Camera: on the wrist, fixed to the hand. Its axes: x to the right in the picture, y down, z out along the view.
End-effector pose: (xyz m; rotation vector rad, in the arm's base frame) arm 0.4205 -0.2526 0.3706 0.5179 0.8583 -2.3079
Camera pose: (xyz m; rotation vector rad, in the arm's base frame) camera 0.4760 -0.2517 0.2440 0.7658 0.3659 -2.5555
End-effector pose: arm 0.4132 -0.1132 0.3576 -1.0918 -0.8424 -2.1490
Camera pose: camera 0.4199 -0.2512 0.3599 -0.7742 -1.2666 -1.8847
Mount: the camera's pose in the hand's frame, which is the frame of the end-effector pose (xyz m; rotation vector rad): 0.0274 0.0928 -0.0987 0.4569 0.0591 -0.0532
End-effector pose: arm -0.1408 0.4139 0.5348 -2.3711 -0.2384 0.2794
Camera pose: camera -0.0796 0.2900 0.5377 -1.9152 -0.1861 0.2116
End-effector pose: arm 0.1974 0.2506 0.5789 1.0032 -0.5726 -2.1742
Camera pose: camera 0.2976 0.1568 0.5630 1.3249 -1.0555 -2.0949
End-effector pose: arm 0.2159 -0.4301 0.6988 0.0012 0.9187 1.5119
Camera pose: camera 0.0825 -0.4478 0.6674 0.2619 1.2848 1.2309
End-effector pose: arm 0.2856 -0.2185 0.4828 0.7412 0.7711 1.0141
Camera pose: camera 0.1708 -0.1440 0.5020 1.0780 1.0864 0.8209
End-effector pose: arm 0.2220 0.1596 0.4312 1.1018 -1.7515 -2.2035
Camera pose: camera 0.2301 0.0368 0.4942 -1.2483 2.2128 1.7551
